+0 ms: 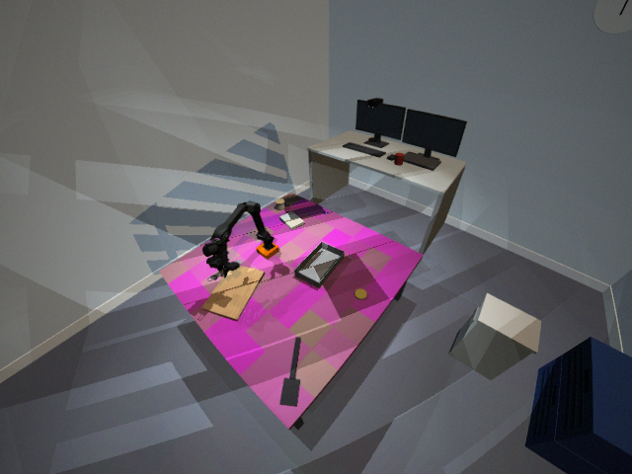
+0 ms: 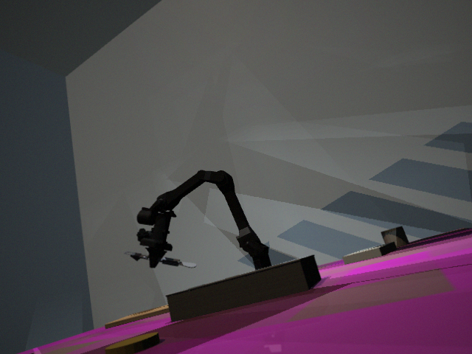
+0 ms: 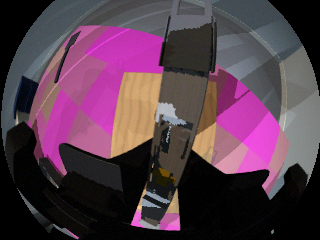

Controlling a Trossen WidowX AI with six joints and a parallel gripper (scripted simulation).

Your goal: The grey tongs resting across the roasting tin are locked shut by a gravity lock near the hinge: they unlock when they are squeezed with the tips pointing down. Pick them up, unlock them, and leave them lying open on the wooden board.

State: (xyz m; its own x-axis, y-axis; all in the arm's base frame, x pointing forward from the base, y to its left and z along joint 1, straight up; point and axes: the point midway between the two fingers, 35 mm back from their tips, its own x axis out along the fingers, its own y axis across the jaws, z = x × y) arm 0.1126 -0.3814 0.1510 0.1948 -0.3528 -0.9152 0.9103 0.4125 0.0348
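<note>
The wooden board lies 150 mm below my gripper tip, 30 mm to the left of it and 10 mm behind it. Also, from my gripper tip: yellow disc: 570 mm ahead, 520 mm to the left, 150 mm below; then white pad: 720 mm to the left, 250 mm behind, 150 mm below; then black spatula-like tool: 600 mm ahead, 160 mm below, 60 mm to the right.
</note>
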